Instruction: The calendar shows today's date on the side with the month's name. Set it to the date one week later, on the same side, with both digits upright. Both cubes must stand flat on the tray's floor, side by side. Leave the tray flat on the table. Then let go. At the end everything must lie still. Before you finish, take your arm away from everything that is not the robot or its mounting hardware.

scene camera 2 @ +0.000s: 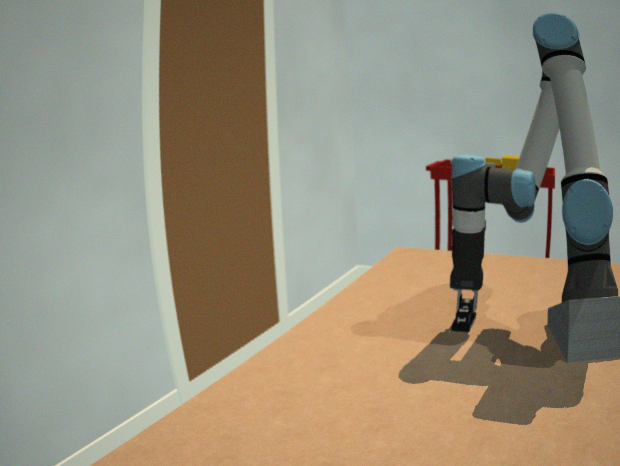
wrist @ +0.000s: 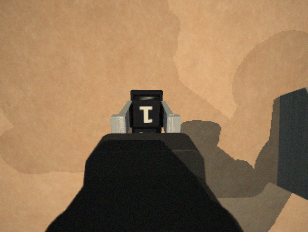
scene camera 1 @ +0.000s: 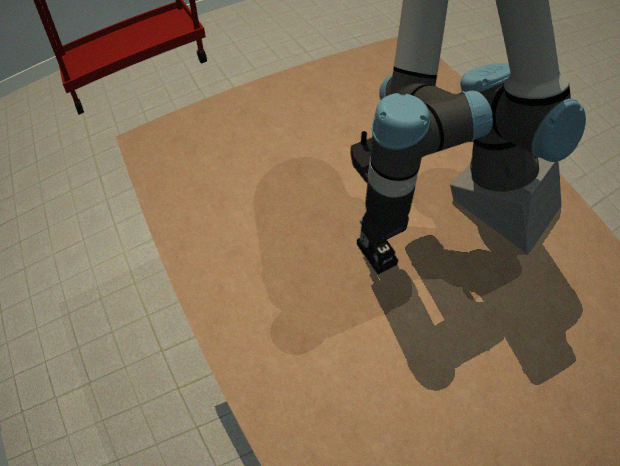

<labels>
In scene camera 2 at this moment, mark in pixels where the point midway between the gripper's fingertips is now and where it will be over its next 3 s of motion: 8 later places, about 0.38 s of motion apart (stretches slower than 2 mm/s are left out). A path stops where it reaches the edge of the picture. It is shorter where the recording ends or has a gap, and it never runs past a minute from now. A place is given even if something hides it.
My gripper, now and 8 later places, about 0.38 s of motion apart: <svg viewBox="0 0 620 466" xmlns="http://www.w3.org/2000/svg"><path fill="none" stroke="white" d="M466 309L466 310L466 312L466 312L467 306L467 291L468 279L469 276L469 272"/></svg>
</labels>
